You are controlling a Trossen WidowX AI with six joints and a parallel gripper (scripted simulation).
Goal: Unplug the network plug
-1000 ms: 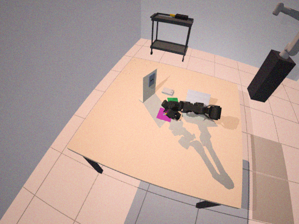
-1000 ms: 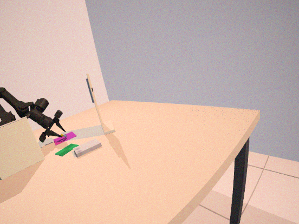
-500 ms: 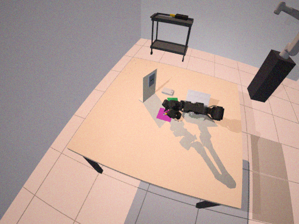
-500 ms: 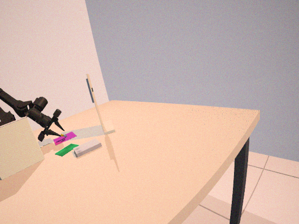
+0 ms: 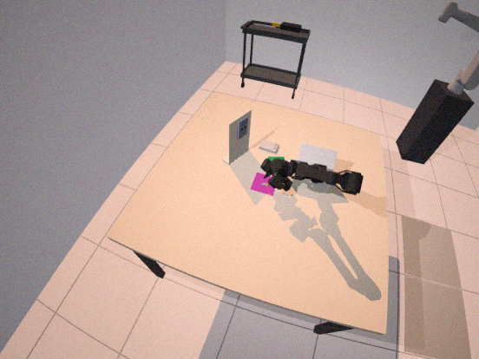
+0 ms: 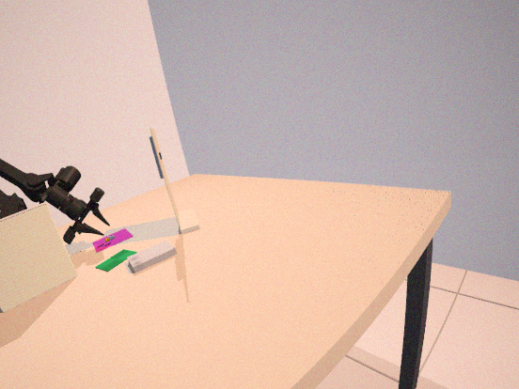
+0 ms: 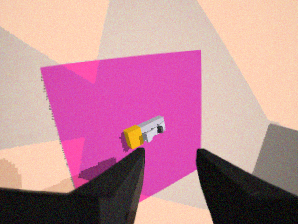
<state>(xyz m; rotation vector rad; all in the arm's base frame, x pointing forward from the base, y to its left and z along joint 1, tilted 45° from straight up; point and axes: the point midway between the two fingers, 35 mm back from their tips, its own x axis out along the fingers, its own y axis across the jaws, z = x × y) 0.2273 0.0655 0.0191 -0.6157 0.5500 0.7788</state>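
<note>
My gripper tip is 1 cm to the right of the network plug and 3 cm above it. From my gripper tip the other things lie so: magenta marked square (3 cm below); then green patch (4 cm behind, 18 cm to the right, 3 cm below); then upright panel (18 cm ahead, 17 cm to the right, 9 cm above).
</note>
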